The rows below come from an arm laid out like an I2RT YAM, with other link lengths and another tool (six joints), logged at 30 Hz.
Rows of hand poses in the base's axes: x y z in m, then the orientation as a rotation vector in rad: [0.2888 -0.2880 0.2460 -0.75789 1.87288 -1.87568]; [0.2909 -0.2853 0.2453 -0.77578 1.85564 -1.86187]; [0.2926 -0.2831 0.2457 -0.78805 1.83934 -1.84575]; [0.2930 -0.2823 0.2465 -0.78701 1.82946 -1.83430]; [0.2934 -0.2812 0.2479 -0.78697 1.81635 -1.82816]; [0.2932 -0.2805 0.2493 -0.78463 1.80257 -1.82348]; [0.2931 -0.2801 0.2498 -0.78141 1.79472 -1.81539]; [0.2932 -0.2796 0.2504 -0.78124 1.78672 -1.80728]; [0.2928 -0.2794 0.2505 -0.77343 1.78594 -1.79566]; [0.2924 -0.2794 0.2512 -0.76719 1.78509 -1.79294]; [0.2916 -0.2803 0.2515 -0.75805 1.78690 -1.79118]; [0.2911 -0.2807 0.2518 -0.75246 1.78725 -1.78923]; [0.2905 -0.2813 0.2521 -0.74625 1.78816 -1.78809]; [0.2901 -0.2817 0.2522 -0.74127 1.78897 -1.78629]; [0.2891 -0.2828 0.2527 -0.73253 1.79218 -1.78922]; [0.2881 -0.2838 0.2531 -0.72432 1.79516 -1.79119]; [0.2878 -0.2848 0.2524 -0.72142 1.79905 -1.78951]
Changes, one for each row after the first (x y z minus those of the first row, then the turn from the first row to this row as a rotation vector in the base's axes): [0.0021 0.0027 -0.0007 -0.00028 -0.00058 0.02320]; [0.0038 0.0049 -0.0003 0.00229 -0.00457 0.04534]; [0.0042 0.0057 0.0005 0.00665 -0.01277 0.05707]; [0.0046 0.0068 0.0019 0.00634 -0.02095 0.06818]; [0.0044 0.0075 0.0033 0.00532 -0.03070 0.07819]; [0.0043 0.0079 0.0038 0.00861 -0.03856 0.08624]; [0.0044 0.0084 0.0044 0.01122 -0.04449 0.09535]; [0.0040 0.0086 0.0045 0.02010 -0.05232 0.09966]; [0.0036 0.0086 0.0052 0.02288 -0.05740 0.09966]; [0.0028 0.0077 0.0055 0.02652 -0.06279 0.09661]; [0.0023 0.0073 0.0058 0.02906 -0.06665 0.09566]; [0.0017 0.0067 0.0061 0.03139 -0.07046 0.09373]; [0.0013 0.0063 0.0062 0.03386 -0.07364 0.09260]; [0.0003 0.0052 0.0067 0.03482 -0.07706 0.08625]; [-0.0007 0.0042 0.0071 0.03621 -0.08042 0.08072]; [-0.0010 0.0032 0.0064 0.03918 -0.08055 0.07834]
